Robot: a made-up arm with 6 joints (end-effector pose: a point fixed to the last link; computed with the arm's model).
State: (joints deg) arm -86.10 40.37 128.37 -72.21 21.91 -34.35
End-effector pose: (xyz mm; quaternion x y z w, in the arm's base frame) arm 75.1 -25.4 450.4 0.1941 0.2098 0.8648 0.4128
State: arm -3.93 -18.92 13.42 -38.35 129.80 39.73
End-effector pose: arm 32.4 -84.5 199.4 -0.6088 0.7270 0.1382 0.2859
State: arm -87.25 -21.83 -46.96 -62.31 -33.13 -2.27
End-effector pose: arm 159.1 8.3 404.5 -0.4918 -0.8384 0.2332 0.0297
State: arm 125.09 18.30 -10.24 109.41 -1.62 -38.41
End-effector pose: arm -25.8 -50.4 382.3 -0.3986 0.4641 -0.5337 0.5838
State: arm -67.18 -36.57 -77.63 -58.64 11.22 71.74
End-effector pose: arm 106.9 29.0 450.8 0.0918 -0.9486 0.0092 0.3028
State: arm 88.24 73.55 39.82 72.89 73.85 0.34
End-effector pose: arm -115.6 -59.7 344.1 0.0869 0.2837 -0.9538 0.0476
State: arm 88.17 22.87 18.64 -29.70 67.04 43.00
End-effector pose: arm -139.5 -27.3 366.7 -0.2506 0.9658 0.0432 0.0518
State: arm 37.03 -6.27 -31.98 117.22 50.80 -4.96
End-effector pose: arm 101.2 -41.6 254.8 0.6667 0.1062 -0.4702 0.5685
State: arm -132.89 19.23 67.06 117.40 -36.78 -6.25
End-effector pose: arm 63.0 -54.8 488.5 0.6089 -0.2611 -0.6794 0.3154
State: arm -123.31 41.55 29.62 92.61 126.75 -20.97
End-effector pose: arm 123.7 -40.2 588.9 0.5753 -0.2481 0.7573 0.1844
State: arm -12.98 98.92 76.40 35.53 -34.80 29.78
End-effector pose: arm 62.3 -82.0 343.0 0.1080 0.3797 -0.9043 0.1628
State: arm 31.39 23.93 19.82 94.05 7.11 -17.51
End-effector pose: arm 64.8 -65.5 293.1 0.0506 0.1690 -0.7610 0.6243
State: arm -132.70 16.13 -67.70 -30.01 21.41 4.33
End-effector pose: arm 43.3 -7.9 536.2 -0.0881 -0.9591 -0.2610 0.0657
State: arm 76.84 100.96 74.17 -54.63 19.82 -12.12
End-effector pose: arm 0.8 -17.9 328.8 0.4337 0.7092 -0.4187 0.3655
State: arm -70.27 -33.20 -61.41 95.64 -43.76 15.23
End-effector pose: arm 143.7 -28.6 384.8 0.8279 -0.4937 -0.1568 0.2151
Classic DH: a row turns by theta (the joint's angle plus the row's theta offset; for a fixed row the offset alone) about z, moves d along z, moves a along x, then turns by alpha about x. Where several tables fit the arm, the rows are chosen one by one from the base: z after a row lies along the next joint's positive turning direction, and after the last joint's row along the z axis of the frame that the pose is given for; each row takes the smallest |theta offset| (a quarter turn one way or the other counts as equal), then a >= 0, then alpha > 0; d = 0 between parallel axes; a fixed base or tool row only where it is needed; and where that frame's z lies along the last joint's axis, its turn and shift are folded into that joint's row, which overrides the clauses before.
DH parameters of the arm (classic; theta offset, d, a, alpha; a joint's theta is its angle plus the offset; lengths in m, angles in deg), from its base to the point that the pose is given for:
base (fixed): 0 0.4029 0.0602 -90
joint 1: 0 -0.0267 0.0098 -90
joint 2: 0 0.0762 0.0367 90
joint 3: -25.16 0.0082 -0.0153 -95.17
joint 4: 13.15 0.0293 -0.0528 102.61
joint 5: 26.28 -0.0234 0.0258 -102.33
joint 6: -49.48 0 0.0651 180
tool (fixed): -40.95 0.0476 0 0

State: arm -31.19 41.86 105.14 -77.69 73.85 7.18
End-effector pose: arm 30.7 16.6 355.9 0.0877 0.6752 0.6562 0.3253
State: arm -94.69 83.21 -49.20 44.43 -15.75 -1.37
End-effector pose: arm 114.2 -66.8 430.1 -0.4333 0.6423 0.6149 0.1472
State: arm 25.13 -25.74 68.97 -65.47 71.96 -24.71
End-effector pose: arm -20.3 -40.0 362.1 -0.0039 -0.7949 -0.5552 0.2449
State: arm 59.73 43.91 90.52 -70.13 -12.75 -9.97
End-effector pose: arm 48.1 -11.1 339.4 0.5476 0.7052 0.0400 0.4486
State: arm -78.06 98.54 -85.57 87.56 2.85 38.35
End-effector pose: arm 137.4 -93.4 344.2 -0.5743 0.5817 0.2451 0.5213
